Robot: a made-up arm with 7 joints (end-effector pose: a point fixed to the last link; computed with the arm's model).
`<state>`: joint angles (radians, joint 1 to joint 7).
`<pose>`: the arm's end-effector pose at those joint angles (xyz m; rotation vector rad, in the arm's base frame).
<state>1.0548 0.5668 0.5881 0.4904 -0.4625 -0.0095 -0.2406</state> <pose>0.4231 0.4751 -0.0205 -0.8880 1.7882 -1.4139</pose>
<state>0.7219 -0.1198 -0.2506 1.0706 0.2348 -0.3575 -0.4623</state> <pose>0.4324 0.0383 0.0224 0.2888 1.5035 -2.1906</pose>
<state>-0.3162 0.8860 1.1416 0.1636 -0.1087 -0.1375 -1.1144</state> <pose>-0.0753 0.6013 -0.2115 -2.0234 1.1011 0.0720</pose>
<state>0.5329 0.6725 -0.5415 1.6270 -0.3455 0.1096 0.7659</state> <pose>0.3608 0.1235 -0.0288 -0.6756 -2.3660 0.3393</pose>
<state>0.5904 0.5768 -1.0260 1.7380 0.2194 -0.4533 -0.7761</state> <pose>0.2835 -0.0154 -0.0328 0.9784 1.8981 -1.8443</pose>
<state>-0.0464 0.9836 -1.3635 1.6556 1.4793 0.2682 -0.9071</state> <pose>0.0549 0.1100 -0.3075 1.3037 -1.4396 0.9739</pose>
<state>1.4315 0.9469 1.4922 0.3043 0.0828 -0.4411 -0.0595</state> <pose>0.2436 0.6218 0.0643 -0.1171 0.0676 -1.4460</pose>
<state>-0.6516 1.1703 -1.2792 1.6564 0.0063 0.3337 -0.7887</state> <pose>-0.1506 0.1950 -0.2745 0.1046 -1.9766 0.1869</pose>
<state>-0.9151 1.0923 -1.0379 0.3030 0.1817 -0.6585 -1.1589</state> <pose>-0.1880 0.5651 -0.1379 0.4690 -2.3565 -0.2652</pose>
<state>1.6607 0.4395 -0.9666 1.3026 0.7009 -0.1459 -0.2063</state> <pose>0.3630 0.0258 0.2740 1.3262 1.9115 -1.3848</pose>
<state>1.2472 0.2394 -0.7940 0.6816 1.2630 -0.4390 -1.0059</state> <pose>0.5131 0.1579 0.0661 -0.4984 0.9611 -2.2102</pose>
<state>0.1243 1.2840 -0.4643 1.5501 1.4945 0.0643 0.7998</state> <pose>0.3101 0.2944 -0.0667 -0.4858 -1.2808 1.8763</pose>
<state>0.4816 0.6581 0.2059 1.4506 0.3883 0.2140 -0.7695</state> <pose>0.3837 0.3612 0.0963 -0.6226 1.5107 -1.4260</pose>
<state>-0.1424 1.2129 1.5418 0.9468 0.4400 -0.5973 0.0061</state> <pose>0.0420 0.5897 0.1998 -0.0884 1.3959 -0.5323</pose>
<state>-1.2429 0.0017 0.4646 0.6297 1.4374 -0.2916 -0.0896</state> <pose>-0.3491 0.2662 -0.1956 -2.3962 0.4962 -1.0314</pose>
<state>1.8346 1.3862 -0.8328 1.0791 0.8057 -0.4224 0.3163</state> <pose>0.2474 0.4401 0.3147 0.6775 1.9745 -0.7926</pose>
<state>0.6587 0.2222 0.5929 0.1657 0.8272 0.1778 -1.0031</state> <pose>0.3446 0.2927 -0.3343 -2.3474 0.2487 -1.8305</pose>
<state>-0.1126 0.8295 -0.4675 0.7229 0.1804 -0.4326 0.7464</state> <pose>0.1243 0.3879 -0.2971 0.0397 -1.6463 0.9181</pose>
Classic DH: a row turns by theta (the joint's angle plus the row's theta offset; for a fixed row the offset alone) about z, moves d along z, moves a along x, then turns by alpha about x. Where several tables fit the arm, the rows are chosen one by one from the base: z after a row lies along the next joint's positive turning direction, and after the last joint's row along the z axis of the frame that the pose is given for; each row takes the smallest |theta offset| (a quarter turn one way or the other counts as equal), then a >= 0, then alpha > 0; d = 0 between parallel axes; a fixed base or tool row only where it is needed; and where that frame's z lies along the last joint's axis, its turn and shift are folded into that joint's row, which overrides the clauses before.
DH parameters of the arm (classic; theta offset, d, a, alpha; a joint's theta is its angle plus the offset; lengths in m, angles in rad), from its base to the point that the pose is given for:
base (fixed): 0 0.0823 0.0263 1.5708
joint 1: 1.5708 -0.173 0.0059 1.5708
joint 2: 1.5708 -0.0205 0.0126 1.5708
joint 3: -1.5708 -0.1741 0.0156 -1.5708
joint 4: 0 0.0017 0.0239 1.5708
joint 5: 0 -0.3047 0.0125 1.5708
joint 6: -1.5708 -0.0004 0.0282 -1.5708
joint 7: 0 -0.0253 0.0205 -1.5708
tool (fixed): 3.1416 0.0273 0 0

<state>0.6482 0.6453 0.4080 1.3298 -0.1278 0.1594 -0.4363</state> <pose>0.3565 0.4261 0.1334 -0.5473 1.6805 -1.0423</pose>
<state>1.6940 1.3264 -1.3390 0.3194 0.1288 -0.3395 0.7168</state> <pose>0.2389 0.6121 0.0751 0.7108 -2.6840 0.6748</pose>
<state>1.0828 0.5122 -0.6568 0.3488 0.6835 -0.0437 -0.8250</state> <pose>0.4817 0.3674 -0.0890 -1.0582 1.7341 -1.4085</pose>
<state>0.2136 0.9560 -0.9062 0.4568 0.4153 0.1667 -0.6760</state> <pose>0.1609 0.5227 -0.2869 1.5578 -2.5642 0.0635</pose>
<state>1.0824 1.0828 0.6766 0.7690 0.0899 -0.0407 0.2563</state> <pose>0.2001 0.5964 0.1833 -0.2140 1.5287 -1.2829</pose>
